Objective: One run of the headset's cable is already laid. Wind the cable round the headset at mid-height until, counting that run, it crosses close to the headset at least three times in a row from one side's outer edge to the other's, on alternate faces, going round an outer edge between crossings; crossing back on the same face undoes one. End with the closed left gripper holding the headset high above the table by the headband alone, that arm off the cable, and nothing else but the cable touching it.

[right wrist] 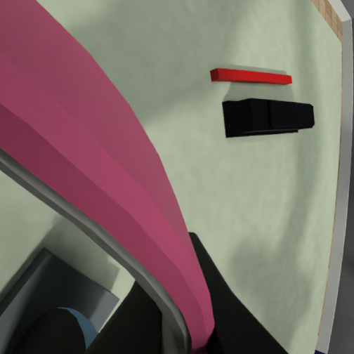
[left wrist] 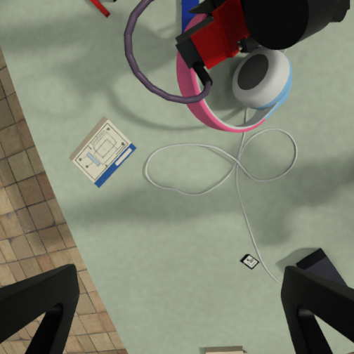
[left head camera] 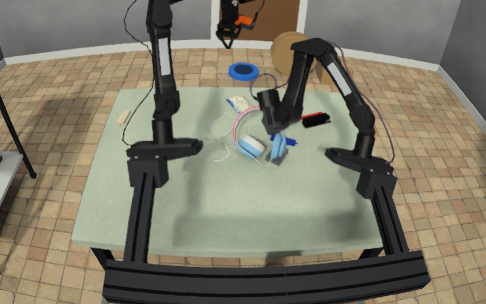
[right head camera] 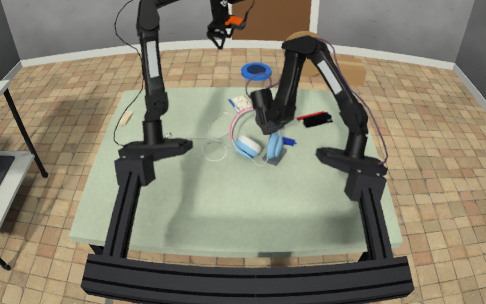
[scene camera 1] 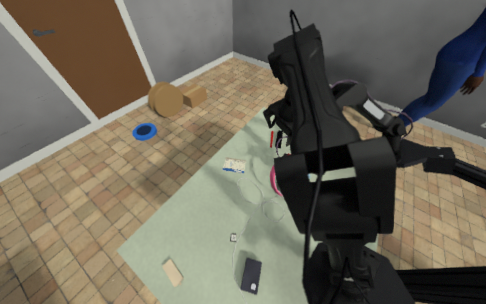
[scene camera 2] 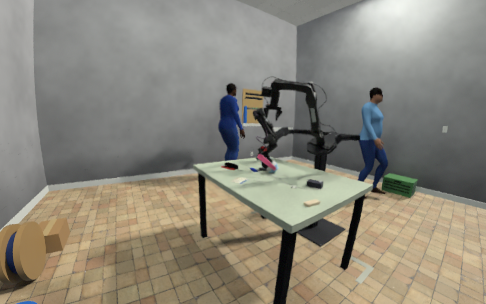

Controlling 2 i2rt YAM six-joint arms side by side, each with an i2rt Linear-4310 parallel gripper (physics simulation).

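Places are measured from the left arm's base along level axes (x up, y ahead, z left), in centimetres.
Where they show: left gripper, fingertip midpoint: [left head camera: 231, 43] [right head camera: 224, 43] [scene camera 1: 278, 136] [scene camera 2: 271, 120]; right gripper, fingertip midpoint: [right head camera: 279, 123] [scene camera 2: 256, 159]; left arm's base, origin of the base link: [left head camera: 163, 145] [right head camera: 154, 145] [scene camera 1: 351, 284] [scene camera 2: 321, 144]; right arm's base, origin of the base link: [left head camera: 361, 158] [right head camera: 353, 158].
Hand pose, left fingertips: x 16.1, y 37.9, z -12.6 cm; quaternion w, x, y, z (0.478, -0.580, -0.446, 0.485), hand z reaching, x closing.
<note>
Things, the pixels of their top centre, and the offset from my left fingertips. "*": a spot on its surface instead.
- headset's pink headband, surface spot: [left head camera: 236, 125] * dx -33.3, dy -4.3, dz -3.9 cm
- thin white cable, surface spot: [right head camera: 214, 160] * dx -42.0, dy -15.6, dz +1.0 cm
- white-and-blue card box, middle of its top: [left head camera: 240, 103] [right head camera: 242, 103] [scene camera 1: 234, 164] dx -42.2, dy +21.7, dz -1.7 cm
- black block, middle of its top: [right head camera: 318, 115] [left head camera: 318, 116] [scene camera 1: 280, 135] dx -38.3, dy +16.5, dz -36.6 cm
- memory card, middle of its top: [scene camera 1: 233, 237] dx -42.1, dy -5.6, dz +24.0 cm
- dark box, middle of its top: [scene camera 1: 251, 275] [scene camera 2: 315, 180] dx -38.2, dy -20.1, dz +28.0 cm
- beige block, middle of its top: [left head camera: 123, 116] [right head camera: 125, 117] [scene camera 1: 172, 273] [scene camera 2: 312, 201] dx -40.8, dy +0.8, dz +48.8 cm
The headset's pink headband [left head camera: 236, 125] [scene camera 1: 274, 180] [scene camera 2: 266, 161] [left wrist: 189, 85] stands tilted, its blue-and-white cups [left head camera: 251, 146] [right head camera: 248, 145] low at the table. My right gripper [right wrist: 173, 242] is shut on the headband in the right wrist view; the arm hides its fingers in the head views. A thin white cable [right head camera: 214, 160] [left wrist: 237, 161] lies in two loops beside the headband, then runs toward a dark box. A stretch of it shows between the cups in the head views. My left gripper [left head camera: 227, 44] [right head camera: 219, 44] [scene camera 2: 272, 116] [left wrist: 179, 281] is open and empty, high above and apart from headset and cable.
A white-and-blue card box [left head camera: 241, 104] [left wrist: 102, 152], a black block [left head camera: 316, 120] [right wrist: 270, 117], a red bar [right wrist: 250, 76], a memory card [scene camera 1: 233, 237] [left wrist: 249, 261], the dark box [scene camera 1: 251, 275] and a beige block [scene camera 1: 172, 272] lie around. A purple cord [left wrist: 150, 90] loops beside the headband.
</note>
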